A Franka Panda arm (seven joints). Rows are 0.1 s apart.
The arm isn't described. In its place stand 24 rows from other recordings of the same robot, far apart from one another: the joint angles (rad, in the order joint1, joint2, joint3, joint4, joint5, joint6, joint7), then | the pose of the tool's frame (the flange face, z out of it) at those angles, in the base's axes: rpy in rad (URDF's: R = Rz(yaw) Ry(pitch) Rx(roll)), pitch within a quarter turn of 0, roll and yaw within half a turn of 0; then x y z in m.
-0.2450, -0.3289, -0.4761, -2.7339, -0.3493, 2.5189, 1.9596 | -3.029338 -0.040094 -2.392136 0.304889 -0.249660 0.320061
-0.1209, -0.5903, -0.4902, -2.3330, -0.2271, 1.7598, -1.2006 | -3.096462 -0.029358 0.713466 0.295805 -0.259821 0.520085
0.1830, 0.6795, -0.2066, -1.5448, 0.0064, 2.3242, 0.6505 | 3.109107 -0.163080 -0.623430 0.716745 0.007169 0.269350
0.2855, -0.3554, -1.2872, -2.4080, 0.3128, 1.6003, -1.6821 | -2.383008 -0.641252 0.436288 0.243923 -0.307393 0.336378
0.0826, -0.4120, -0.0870, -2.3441, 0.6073, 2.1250, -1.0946 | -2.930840 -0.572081 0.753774 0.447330 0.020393 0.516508
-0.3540, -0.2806, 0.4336, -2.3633, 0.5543, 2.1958, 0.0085 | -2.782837 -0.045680 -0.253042 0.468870 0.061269 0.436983
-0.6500, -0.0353, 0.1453, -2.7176, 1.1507, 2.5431, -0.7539 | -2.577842 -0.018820 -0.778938 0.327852 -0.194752 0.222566
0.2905, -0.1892, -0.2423, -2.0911, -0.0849, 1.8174, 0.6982 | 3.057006 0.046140 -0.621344 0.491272 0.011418 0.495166
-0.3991, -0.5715, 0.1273, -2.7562, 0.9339, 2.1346, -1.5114 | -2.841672 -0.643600 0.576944 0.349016 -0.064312 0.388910
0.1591, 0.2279, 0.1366, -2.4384, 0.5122, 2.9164, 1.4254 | -2.922492 0.225442 -1.598486 0.492140 0.119569 0.233130
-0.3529, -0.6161, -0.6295, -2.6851, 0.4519, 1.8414, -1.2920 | -2.480160 -0.549482 0.066785 0.222985 -0.247658 0.387787
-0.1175, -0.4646, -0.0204, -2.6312, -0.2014, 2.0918, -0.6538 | 3.066249 0.161214 0.619322 0.371753 -0.061218 0.392683
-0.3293, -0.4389, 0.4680, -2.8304, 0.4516, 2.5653, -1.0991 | 3.059160 -0.161195 0.857832 0.365500 0.027959 0.324207
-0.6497, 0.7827, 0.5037, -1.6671, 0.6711, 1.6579, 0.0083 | -2.059801 0.721141 -0.042630 0.611870 -0.056685 0.201809
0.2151, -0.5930, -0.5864, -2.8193, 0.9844, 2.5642, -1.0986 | -2.399854 -0.602156 -0.288195 0.343314 -0.125085 0.360145
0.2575, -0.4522, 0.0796, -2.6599, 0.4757, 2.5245, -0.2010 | -2.842433 -0.317963 0.140900 0.388823 0.131070 0.415699
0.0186, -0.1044, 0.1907, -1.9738, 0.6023, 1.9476, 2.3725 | 2.737236 0.387932 -2.449153 0.519984 0.152777 0.531442
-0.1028, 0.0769, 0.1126, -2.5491, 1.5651, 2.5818, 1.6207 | 2.552133 0.488834 3.105022 0.435661 -0.012727 0.228901
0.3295, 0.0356, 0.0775, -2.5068, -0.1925, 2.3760, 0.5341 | 2.961357 0.095198 0.014544 0.411792 0.175490 0.255344
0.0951, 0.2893, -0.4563, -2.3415, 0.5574, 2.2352, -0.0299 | -2.954750 0.365952 -0.726977 0.448426 -0.161927 0.199697
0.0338, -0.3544, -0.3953, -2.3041, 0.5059, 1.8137, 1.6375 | 2.852837 0.574861 -2.218942 0.417374 -0.125040 0.477398
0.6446, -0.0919, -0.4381, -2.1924, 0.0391, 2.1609, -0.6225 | -3.112075 -0.083351 0.807458 0.510532 0.105691 0.426429
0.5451, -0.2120, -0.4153, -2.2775, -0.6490, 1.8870, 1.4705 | 2.828699 -0.446313 -0.985780 0.470796 0.011602 0.429584
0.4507, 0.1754, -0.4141, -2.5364, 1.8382, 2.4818, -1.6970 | -2.483055 -0.526730 -0.110138 0.430376 0.004703 0.195589
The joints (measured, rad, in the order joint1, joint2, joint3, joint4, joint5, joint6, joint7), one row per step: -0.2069, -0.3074, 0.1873, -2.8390, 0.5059, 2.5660, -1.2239; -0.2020, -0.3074, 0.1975, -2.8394, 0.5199, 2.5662, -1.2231; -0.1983, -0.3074, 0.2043, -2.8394, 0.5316, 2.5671, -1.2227; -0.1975, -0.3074, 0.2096, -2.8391, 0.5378, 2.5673, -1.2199; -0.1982, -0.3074, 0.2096, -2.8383, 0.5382, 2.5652, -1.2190; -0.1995, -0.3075, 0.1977, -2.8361, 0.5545, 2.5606, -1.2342; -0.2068, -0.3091, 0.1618, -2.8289, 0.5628, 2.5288, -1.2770; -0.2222, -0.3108, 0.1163, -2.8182, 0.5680, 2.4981, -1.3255; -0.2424, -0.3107, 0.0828, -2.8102, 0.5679, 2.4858, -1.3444; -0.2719, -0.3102, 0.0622, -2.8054, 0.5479, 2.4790, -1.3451; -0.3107, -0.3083, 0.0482, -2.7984, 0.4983, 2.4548, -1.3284; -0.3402, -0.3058, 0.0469, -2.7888, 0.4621, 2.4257, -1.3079; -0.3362, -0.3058, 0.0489, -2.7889, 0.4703, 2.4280, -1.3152; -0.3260, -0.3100, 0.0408, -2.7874, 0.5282, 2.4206, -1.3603
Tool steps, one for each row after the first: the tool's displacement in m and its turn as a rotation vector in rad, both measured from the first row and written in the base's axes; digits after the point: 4 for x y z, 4 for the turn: 0.0000, 0.0049, -0.0004, 0.0049, 0.0002, 0.0023; 0.0001, 0.0083, -0.0004, 0.0092, -0.0008, 0.0022; 0.0003, 0.0102, -0.0004, 0.0113, -0.0006, 0.0003; 0.0004, 0.0101, -0.0003, 0.0125, 0.0006, -0.0011; 0.0006, 0.0058, 0.0003, 0.0258, -0.0028, -0.0111; -0.0002, -0.0064, 0.0015, 0.0513, 0.0025, -0.0096; -0.0007, -0.0247, 0.0044, 0.0776, -0.0011, -0.0169; -0.0015, -0.0423, 0.0068, 0.0912, -0.0081, -0.0468; -0.0037, -0.0592, 0.0081, 0.0885, -0.0078, -0.0772; -0.0076, -0.0758, 0.0083, 0.0777, 0.0152, -0.0997; -0.0097, -0.0850, 0.0089, 0.0732, 0.0415, -0.1145; -0.0089, -0.0831, 0.0090, 0.0756, 0.0369, -0.1084; -0.0083, -0.0815, 0.0107, 0.1116, 0.0145, -0.1050
